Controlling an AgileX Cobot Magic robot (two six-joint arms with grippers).
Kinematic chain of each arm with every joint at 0, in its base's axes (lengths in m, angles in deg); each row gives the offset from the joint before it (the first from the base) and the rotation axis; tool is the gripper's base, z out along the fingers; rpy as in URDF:
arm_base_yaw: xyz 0 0 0.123 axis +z
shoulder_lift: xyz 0 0 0 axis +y
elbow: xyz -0.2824 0 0.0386 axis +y
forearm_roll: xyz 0.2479 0 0.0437 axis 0.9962 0 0.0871
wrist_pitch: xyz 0 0 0 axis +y
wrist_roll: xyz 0.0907 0 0.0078 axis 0.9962 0 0.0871
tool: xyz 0 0 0 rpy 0 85 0
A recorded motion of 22 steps. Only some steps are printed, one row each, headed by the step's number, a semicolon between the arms.
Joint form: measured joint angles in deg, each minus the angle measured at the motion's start. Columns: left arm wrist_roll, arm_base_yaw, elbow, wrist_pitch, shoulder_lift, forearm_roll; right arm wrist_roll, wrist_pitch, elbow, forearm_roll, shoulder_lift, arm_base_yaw.
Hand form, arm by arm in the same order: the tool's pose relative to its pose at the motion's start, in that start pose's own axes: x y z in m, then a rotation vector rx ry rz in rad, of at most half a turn. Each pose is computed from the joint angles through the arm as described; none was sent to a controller.
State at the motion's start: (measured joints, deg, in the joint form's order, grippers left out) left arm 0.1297 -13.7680 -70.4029 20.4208 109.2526 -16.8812; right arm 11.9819 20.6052 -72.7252 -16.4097 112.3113 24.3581
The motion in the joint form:
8: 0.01 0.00 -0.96 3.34 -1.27 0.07; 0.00 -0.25 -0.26 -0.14 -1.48 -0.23
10: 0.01 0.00 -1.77 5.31 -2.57 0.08; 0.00 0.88 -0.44 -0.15 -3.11 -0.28
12: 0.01 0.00 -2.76 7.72 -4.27 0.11; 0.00 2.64 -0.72 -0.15 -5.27 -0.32
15: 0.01 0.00 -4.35 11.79 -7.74 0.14; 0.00 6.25 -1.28 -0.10 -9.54 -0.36
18: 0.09 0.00 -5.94 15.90 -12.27 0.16; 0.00 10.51 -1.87 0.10 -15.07 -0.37
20: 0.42 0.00 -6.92 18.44 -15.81 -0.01; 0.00 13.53 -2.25 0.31 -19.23 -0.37
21: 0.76 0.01 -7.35 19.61 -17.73 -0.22; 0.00 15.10 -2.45 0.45 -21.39 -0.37
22: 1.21 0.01 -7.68 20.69 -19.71 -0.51; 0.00 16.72 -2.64 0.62 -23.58 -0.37
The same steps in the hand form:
8: -0.0035 -0.0035 -0.0099 0.0100 0.0210 0.0055; -0.0067 -0.0030 -0.0098 0.0041 -0.0341 0.0039
10: -0.0083 -0.0067 -0.0198 0.0197 0.0201 0.0101; -0.0111 -0.0052 -0.0207 0.0107 -0.0461 0.0078
12: -0.0139 -0.0107 -0.0331 0.0316 0.0172 0.0165; -0.0163 -0.0080 -0.0354 0.0200 -0.0582 0.0131
15: -0.0232 -0.0178 -0.0601 0.0535 0.0036 0.0294; -0.0246 -0.0132 -0.0651 0.0374 -0.0800 0.0248
18: -0.0319 -0.0257 -0.0954 0.0791 -0.0272 0.0475; -0.0319 -0.0190 -0.1042 0.0555 -0.1127 0.0428
20: -0.0364 -0.0310 -0.1230 0.0993 -0.0587 0.0638; -0.0346 -0.0230 -0.1338 0.0667 -0.1392 0.0577
21: -0.0379 -0.0336 -0.1378 0.1109 -0.0779 0.0738; -0.0352 -0.0250 -0.1492 0.0717 -0.1529 0.0661
22: -0.0387 -0.0361 -0.1529 0.1231 -0.0980 0.0849; -0.0350 -0.0269 -0.1648 0.0762 -0.1661 0.0751

